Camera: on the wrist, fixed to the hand. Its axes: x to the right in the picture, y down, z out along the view.
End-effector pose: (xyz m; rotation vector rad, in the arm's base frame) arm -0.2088 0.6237 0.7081 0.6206 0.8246 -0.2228
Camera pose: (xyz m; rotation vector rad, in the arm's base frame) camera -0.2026 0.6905 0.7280 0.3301 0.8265 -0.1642
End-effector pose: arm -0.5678 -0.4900 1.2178 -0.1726 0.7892 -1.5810
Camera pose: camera -0.5272 -0.4712 1.1639 -0.4249 0.9874 -1.5119
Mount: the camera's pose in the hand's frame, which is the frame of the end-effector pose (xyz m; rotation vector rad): -0.0073 0.0647 -0.0257 -0.2805 -0.0309 -0.0570
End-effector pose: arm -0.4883 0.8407 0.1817 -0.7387 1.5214 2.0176
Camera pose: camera -0.5237 0.7993 0.2257 -0.8437 1.1989 2.2137
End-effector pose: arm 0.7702 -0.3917 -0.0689 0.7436 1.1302 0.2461
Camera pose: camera 0.7561 -0.3372 -0.0273 0.4647 1.0593 0.3361
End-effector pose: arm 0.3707 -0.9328 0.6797 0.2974 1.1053 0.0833
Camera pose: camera 0.3498 -0.8674 0.6933 0.0159 1.0557 0.1806
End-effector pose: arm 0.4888 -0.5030 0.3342 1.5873 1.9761 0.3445
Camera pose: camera 0.5270 -0.4892 0.3913 1.3488 1.8530 0.5451
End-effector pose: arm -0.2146 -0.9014 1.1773 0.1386 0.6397 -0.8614
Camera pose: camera -0.1820 -0.8449 1.1520 -0.1463 0.7314 -0.8183
